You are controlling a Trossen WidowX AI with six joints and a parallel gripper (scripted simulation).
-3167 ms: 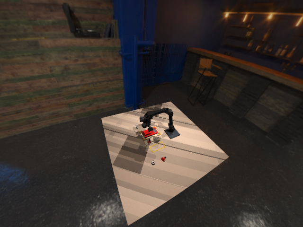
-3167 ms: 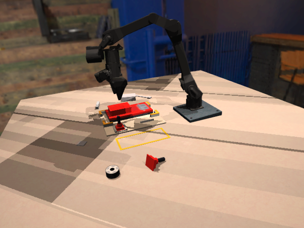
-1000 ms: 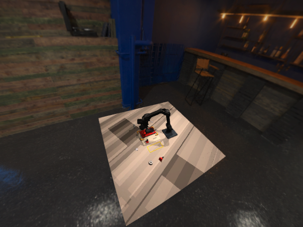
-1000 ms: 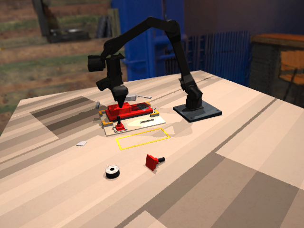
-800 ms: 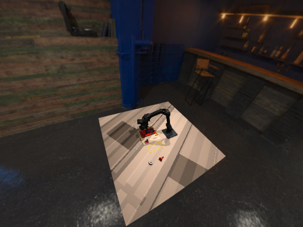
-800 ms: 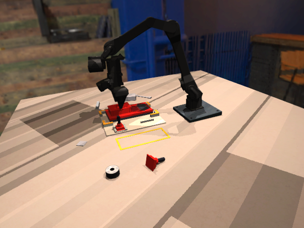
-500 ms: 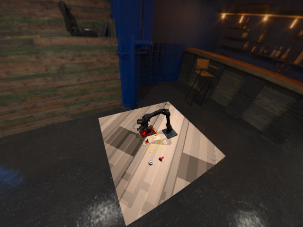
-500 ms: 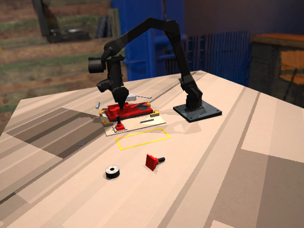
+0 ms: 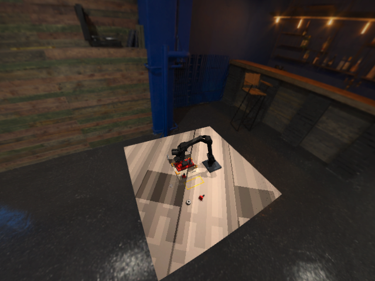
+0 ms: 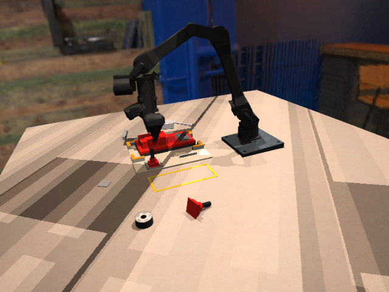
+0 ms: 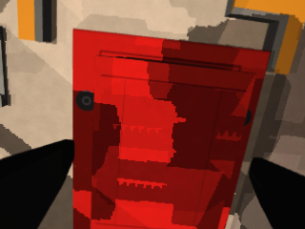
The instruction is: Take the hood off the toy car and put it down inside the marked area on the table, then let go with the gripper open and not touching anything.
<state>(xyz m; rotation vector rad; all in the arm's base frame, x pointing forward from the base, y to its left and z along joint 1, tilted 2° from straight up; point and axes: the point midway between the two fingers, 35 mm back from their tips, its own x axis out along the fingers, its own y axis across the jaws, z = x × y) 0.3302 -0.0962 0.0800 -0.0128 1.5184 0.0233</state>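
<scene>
Now: gripper tip 10 mm above the hood. The rest, counted from my gripper tip: black wheel 110 mm ahead, 390 mm to the left, 40 mm below.
</scene>
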